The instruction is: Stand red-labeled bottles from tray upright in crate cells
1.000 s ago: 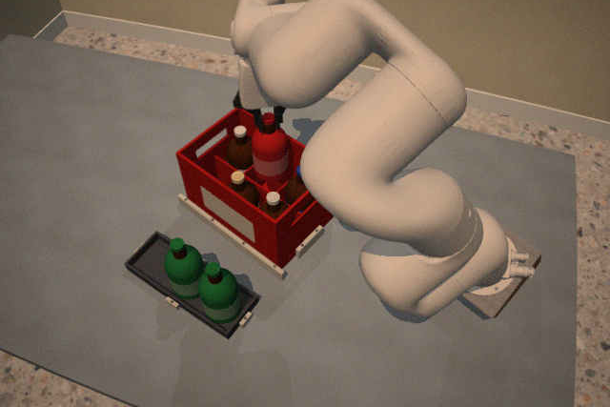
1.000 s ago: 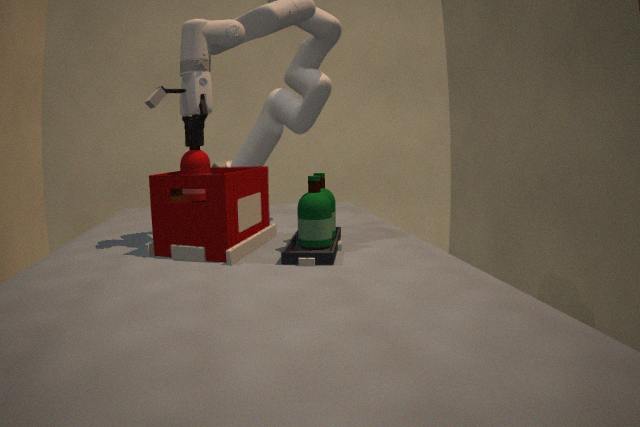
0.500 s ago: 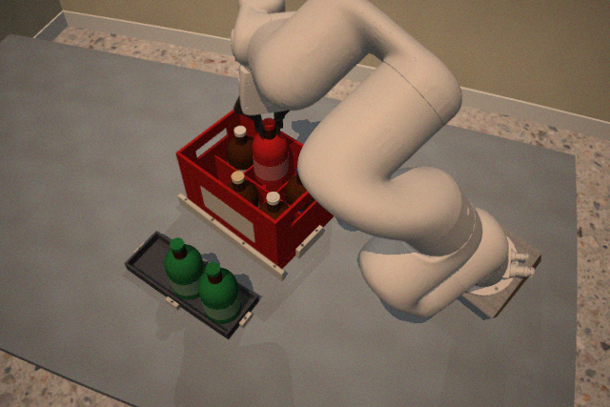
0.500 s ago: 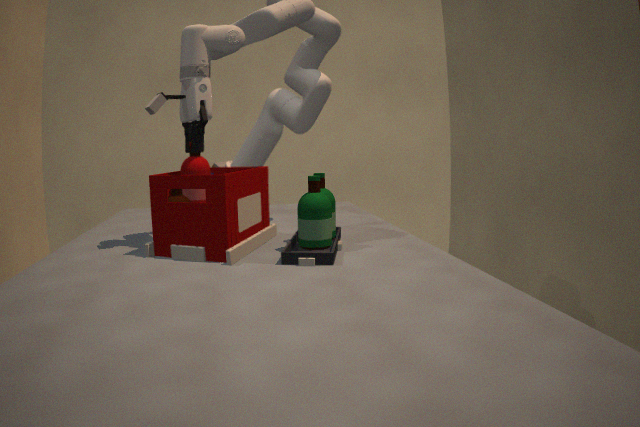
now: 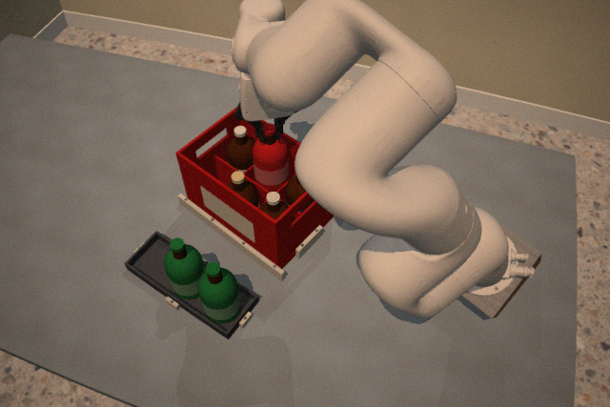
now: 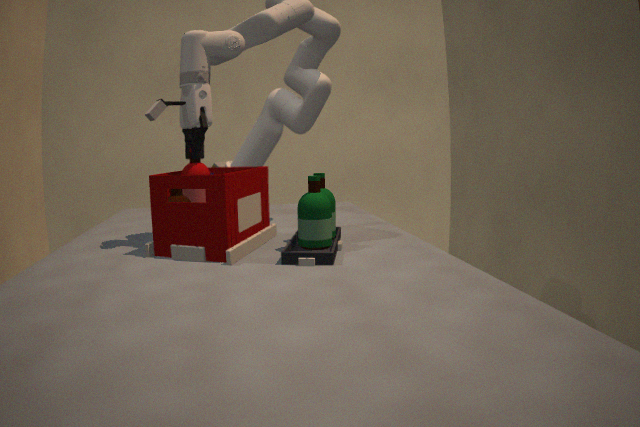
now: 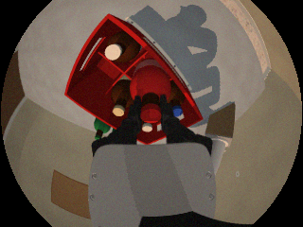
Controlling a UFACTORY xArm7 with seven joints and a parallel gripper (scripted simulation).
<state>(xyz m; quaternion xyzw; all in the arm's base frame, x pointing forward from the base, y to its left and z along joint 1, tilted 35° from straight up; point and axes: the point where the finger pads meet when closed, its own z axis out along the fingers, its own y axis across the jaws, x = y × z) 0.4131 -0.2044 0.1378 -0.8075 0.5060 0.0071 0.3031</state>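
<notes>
The red-labeled bottle lies 7 cm below my hand. The rest, counted from my hand: tray: 27 cm to the left, 21 cm below, 8 cm ahead; then crate: 14 cm below, 4 cm to the left, 2 cm ahead.
</notes>
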